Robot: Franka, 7 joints.
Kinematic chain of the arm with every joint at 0, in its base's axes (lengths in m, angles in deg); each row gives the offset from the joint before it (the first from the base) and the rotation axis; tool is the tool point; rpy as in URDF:
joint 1: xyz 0 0 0.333 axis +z
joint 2: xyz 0 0 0 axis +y
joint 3: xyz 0 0 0.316 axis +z
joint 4: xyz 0.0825 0 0 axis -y
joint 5: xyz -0.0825 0 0.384 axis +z
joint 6: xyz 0 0 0 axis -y
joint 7: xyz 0.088 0 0 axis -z
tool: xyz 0 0 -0.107 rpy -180 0 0
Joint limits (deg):
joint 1: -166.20..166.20
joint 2: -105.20..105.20
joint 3: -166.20..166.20
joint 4: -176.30..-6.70
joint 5: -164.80..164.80
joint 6: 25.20..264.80
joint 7: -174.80..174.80
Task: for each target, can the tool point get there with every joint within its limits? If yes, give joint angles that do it. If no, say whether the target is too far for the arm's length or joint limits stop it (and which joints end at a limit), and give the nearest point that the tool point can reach.
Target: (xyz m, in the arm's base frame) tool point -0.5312 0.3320 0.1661
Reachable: yes | joints 12.86 -51.73 135.03 -104.46 -49.41 126.45 51.43
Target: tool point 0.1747 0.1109 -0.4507
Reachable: no: joint limits stop it (at a limit: joint 2) | nearest point 0.1844 0.1171 -0.3568 | short by 0.095 m
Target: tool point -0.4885 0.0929 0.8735
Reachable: yes | joints -67.76 -45.84 -50.10 -59.36 113.23 204.93 83.57
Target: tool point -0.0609 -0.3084 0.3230
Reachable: yes | joints -3.75 58.35 -74.97 -146.76 -43.71 63.75 145.04
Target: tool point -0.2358 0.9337 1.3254
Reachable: no: too far | nearest point -0.1463 0.5793 0.9487 | short by 0.525 m
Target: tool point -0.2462 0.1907 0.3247
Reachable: yes | joints -126.22 -2.06 -117.34 -156.70 -102.03 233.94 -77.49
